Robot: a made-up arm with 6 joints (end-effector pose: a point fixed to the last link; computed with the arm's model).
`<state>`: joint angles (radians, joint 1 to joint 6).
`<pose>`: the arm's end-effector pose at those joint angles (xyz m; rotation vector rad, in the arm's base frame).
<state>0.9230 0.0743 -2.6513 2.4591 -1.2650 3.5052</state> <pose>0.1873 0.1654 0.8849 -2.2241 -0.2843 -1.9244</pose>
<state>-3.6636 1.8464 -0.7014 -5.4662 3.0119 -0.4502</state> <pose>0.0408 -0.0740 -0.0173 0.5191 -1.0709 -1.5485</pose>
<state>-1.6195 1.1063 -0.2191 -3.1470 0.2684 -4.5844</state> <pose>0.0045 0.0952 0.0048 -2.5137 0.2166 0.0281</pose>
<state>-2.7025 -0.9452 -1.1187 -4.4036 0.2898 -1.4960</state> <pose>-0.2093 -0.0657 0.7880 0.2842 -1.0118 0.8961</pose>
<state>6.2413 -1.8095 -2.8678 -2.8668 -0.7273 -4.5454</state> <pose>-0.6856 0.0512 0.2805 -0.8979 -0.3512 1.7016</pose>
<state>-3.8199 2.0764 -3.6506 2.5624 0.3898 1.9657</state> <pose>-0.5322 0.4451 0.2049 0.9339 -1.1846 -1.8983</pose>
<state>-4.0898 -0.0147 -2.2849 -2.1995 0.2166 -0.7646</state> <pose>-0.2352 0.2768 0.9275 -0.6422 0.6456 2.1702</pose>
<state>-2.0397 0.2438 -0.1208 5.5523 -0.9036 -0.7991</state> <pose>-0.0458 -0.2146 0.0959 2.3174 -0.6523 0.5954</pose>
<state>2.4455 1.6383 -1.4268 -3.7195 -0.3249 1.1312</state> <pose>-0.1186 0.1492 -0.2300 -2.3757 1.6783 -0.7355</pose>
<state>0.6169 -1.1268 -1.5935 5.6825 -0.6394 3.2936</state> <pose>-0.1701 -0.0644 0.9096 -0.2453 -0.2735 0.2410</pose>
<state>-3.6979 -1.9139 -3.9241 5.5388 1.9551 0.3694</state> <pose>0.3787 -0.1711 -0.1576 -0.1794 0.8733 0.3473</pose>
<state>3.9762 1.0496 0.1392 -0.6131 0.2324 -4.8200</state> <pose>0.1270 0.1098 0.0801 -0.0801 1.9651 1.3027</pose>
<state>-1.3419 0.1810 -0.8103 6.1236 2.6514 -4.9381</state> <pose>0.0634 -0.3259 0.2356 0.3404 -1.5453 -2.5248</pose>
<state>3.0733 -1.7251 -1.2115 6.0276 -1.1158 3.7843</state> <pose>0.3441 -0.0444 0.7258 -1.0932 0.6447 -2.5280</pose>
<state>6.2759 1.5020 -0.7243 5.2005 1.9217 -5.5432</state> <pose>-0.0140 -0.0704 -0.0915 0.7852 0.7891 -1.6046</pose>
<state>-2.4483 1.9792 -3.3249 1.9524 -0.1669 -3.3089</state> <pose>-0.5665 -0.3956 0.1123 1.5601 -1.0815 -0.5967</pose>
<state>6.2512 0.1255 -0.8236 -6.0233 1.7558 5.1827</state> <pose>0.3884 0.0067 0.2044 -1.9462 -1.0213 0.9148</pose>
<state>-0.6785 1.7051 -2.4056 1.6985 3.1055 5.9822</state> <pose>0.4602 -0.3018 0.0083 -0.5752 -0.4031 0.4320</pose>
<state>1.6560 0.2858 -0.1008 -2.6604 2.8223 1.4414</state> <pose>0.0150 0.2051 0.1311 -0.0273 0.6577 2.5346</pose>
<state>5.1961 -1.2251 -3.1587 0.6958 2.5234 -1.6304</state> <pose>-0.2345 0.5575 0.5198 0.9893 1.0092 0.1227</pose>
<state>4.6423 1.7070 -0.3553 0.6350 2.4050 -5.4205</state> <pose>0.0589 0.1376 0.0973 0.8421 -0.4580 1.8914</pose>
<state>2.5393 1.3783 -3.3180 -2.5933 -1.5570 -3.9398</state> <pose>-0.5006 0.3020 0.4601 0.3695 -2.4699 0.2264</pose>
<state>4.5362 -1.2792 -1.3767 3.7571 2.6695 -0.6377</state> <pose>-0.0102 0.1942 0.8206 -0.5368 -2.5095 -1.1678</pose>
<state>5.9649 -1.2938 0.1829 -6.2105 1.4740 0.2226</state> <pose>0.1995 -0.0611 0.2284 -2.8878 0.8323 0.5459</pose>
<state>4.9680 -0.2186 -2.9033 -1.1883 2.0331 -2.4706</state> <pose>-0.0897 0.0414 0.9837 2.2482 -0.0243 -1.1074</pose>
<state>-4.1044 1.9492 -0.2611 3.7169 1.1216 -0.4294</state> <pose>0.1789 -0.2220 0.0883 -2.6788 0.8805 -1.1778</pose>
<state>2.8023 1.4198 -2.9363 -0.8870 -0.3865 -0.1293</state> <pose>-0.6986 0.1865 0.3988 0.6906 -1.2648 -0.8913</pose>
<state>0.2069 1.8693 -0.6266 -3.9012 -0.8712 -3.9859</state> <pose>-0.1418 -0.0889 0.0068 -0.5578 -1.4315 1.9639</pose>
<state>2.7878 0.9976 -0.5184 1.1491 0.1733 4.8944</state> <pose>-0.0916 0.0726 -0.0949 0.2013 2.6232 -0.4182</pose>
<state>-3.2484 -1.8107 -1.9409 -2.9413 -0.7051 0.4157</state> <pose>0.5106 -0.0712 0.6256 0.1690 0.1287 -2.6668</pose>
